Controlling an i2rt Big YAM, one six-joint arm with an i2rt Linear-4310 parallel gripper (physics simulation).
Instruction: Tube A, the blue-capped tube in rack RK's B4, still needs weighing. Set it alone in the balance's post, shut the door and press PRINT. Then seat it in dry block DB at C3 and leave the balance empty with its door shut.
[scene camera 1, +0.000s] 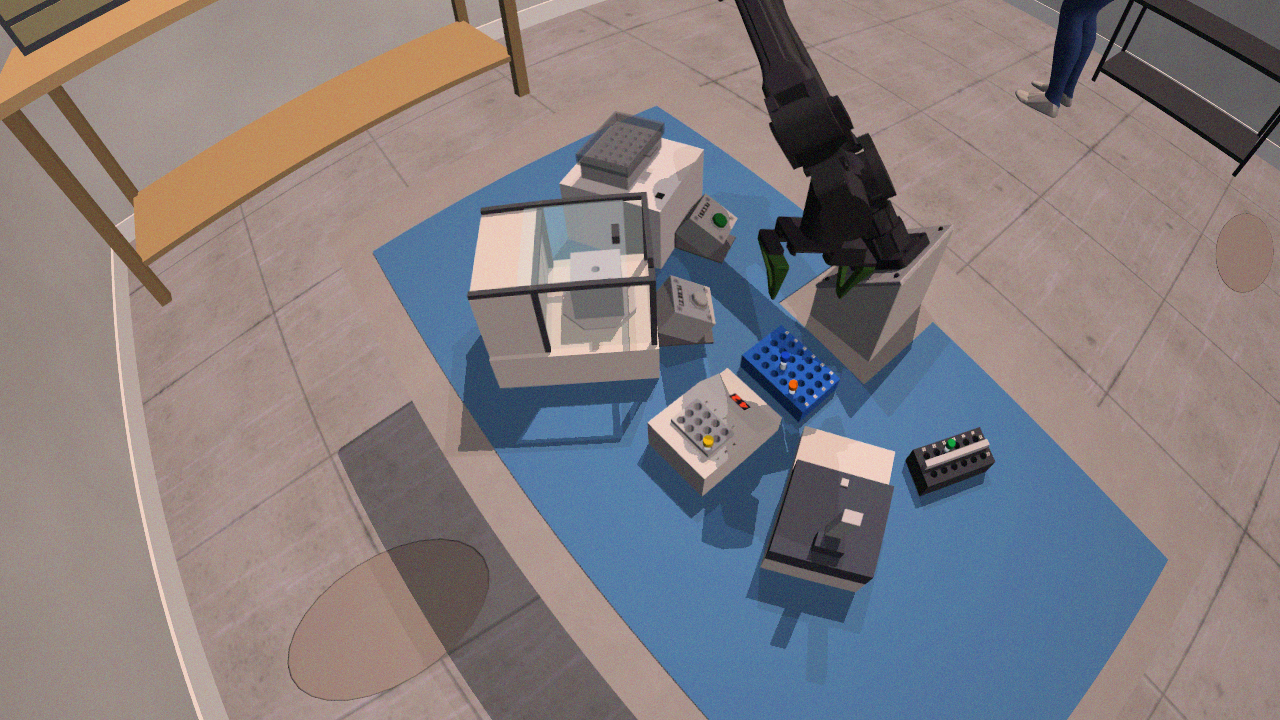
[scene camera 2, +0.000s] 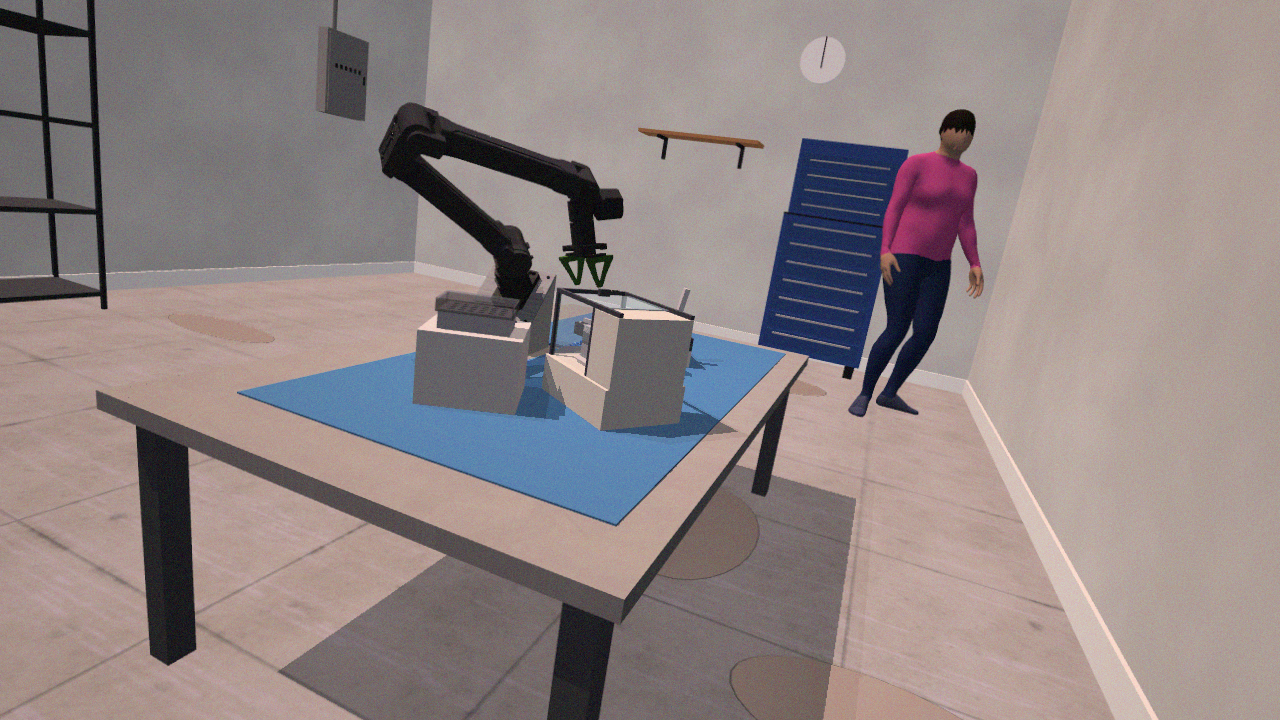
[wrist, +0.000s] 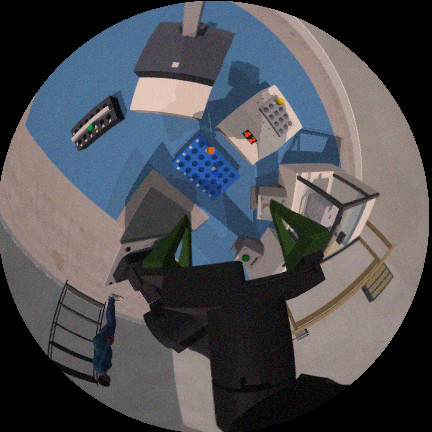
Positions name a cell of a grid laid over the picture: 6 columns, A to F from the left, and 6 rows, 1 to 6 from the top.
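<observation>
Looking for my gripper, I find it in the wrist view (D3). The gripper is visible to me in scene camera 1 (D3) too, and in scene camera 2 (C3) as well.
</observation>
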